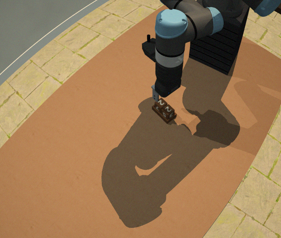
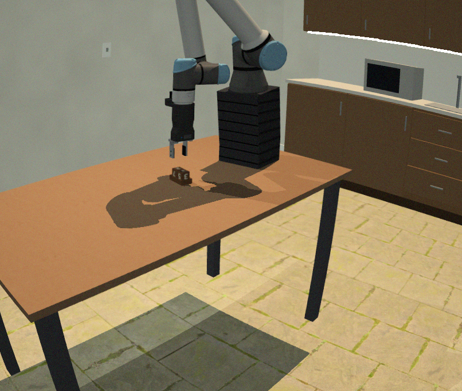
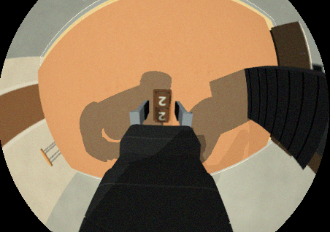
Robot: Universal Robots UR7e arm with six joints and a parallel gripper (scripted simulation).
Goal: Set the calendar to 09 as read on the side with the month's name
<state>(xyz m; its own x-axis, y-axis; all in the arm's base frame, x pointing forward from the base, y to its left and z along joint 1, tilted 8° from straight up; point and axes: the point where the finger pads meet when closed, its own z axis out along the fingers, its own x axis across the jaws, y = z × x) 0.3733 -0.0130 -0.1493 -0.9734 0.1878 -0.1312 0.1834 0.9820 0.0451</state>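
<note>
Now: hand 8 cm above the brown cube, 3 cm to the right of it and 1 cm short of it. Round my hand: tray 9 cm below, 2 cm to the left.
</note>
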